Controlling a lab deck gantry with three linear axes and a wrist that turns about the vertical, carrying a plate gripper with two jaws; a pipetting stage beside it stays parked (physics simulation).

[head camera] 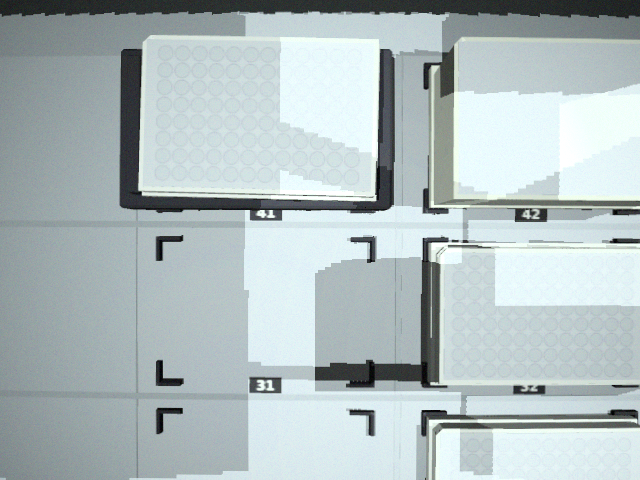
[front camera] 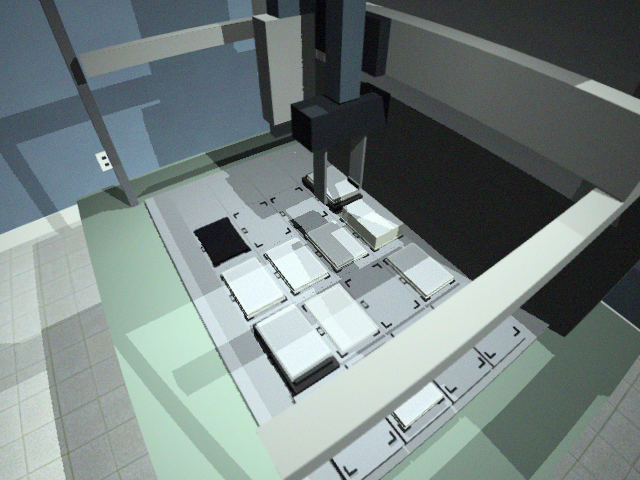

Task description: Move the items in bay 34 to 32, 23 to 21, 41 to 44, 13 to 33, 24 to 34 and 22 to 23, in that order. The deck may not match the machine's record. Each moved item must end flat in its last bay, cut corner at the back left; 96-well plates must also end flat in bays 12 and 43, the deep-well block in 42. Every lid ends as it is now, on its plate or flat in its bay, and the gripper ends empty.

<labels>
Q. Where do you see a dark base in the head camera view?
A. At 383, 202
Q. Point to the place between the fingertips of my gripper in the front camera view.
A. At 337, 191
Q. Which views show the flat black item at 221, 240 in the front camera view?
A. The front camera view only.
</labels>
